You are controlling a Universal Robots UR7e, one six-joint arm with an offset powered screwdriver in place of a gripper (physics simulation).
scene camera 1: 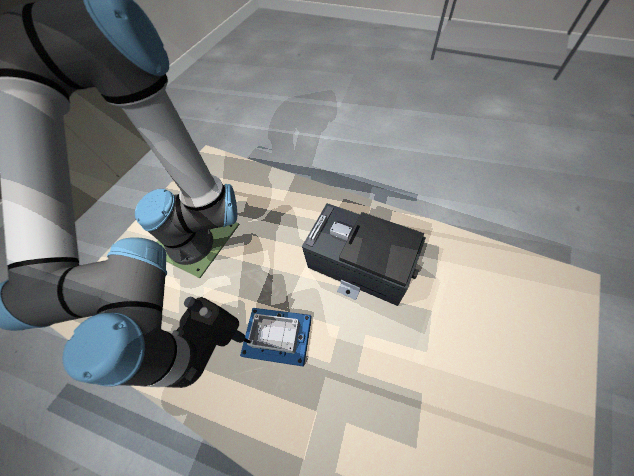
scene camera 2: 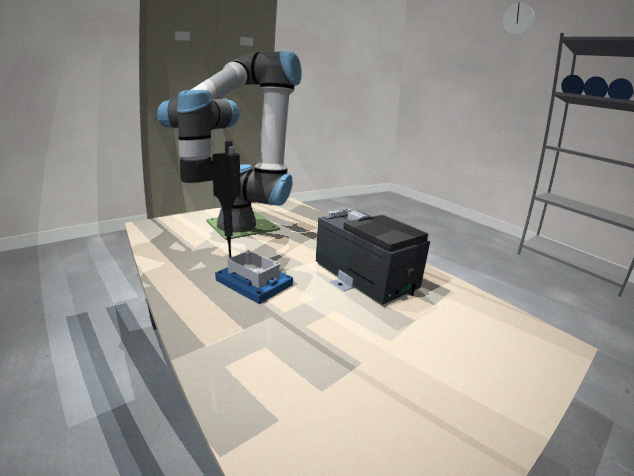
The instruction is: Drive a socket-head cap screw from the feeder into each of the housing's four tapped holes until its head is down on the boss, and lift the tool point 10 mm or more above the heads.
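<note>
The light grey open housing (scene camera 1: 276, 335) (scene camera 2: 249, 273) sits on a blue fixture plate (scene camera 1: 284, 358) (scene camera 2: 244, 290). My gripper, a black offset screwdriver (scene camera 1: 247, 340) (scene camera 2: 229, 255), points its thin bit straight down at the housing's lower-left corner in scene camera 1. In scene camera 2 the bit's tip is at the housing's left corner, at about rim height. Whether it touches the boss or carries a screw is too small to tell. Screw heads in the corner holes cannot be made out clearly. The dark screw feeder (scene camera 1: 381, 248) (scene camera 2: 353, 252) stands apart from the fixture, with a small light block on top.
A small metal bracket (scene camera 1: 348, 290) (scene camera 2: 344, 281) sticks out at the feeder's foot, on the fixture's side. The arm's base stands on a green plate (scene camera 1: 223, 240) (scene camera 2: 266, 226) behind the fixture. A shelf rack (scene camera 2: 551, 112) stands on the floor beyond the table.
</note>
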